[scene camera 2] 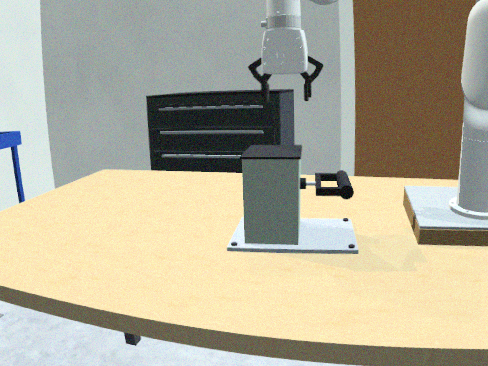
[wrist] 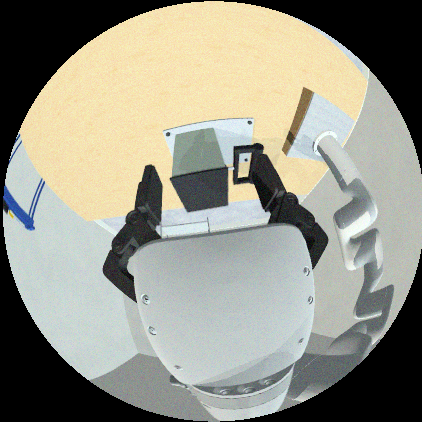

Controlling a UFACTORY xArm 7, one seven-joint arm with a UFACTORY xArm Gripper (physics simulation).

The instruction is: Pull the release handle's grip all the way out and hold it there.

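Observation:
The release handle's black grip is a crossbar at the outer end of a black rectangular frame. A thin light rod joins that frame to the right side of a grey-green box with a dark top. A short piece of rod shows beside the box. My gripper is open and empty, high above the box in the scene view and apart from the handle. In the wrist view its right finger overlaps part of the handle.
The box stands on a light base plate with dark bolts, on the wooden table. The arm's base block is at the right. A black drawer cabinet stands behind the table.

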